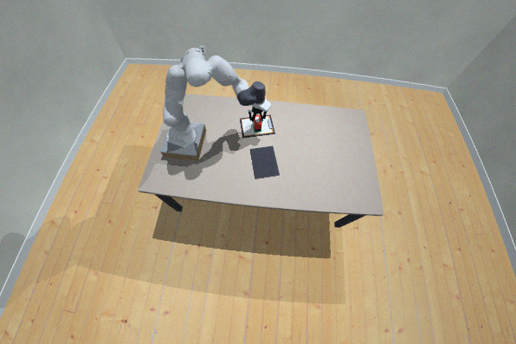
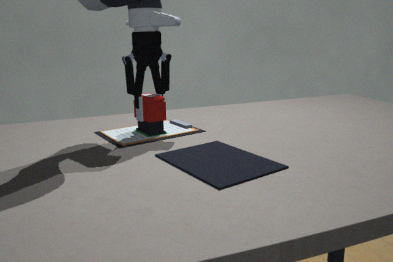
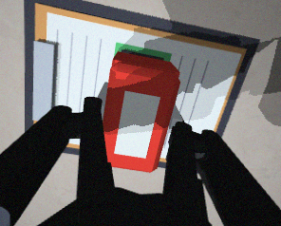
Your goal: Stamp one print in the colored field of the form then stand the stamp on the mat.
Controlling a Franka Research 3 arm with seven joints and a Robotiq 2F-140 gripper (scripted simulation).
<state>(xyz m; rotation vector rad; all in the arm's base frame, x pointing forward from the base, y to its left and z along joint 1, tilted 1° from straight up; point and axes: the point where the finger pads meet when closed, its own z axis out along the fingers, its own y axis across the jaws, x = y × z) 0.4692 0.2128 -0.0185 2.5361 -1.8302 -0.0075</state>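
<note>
Now: the form 6 cm below my hand, 1 cm to the left of it and 1 cm ahead of it. Round my hand: dark mat (28 cm to the right, 9 cm ahead, 7 cm below); stamp (2 cm below).
</note>
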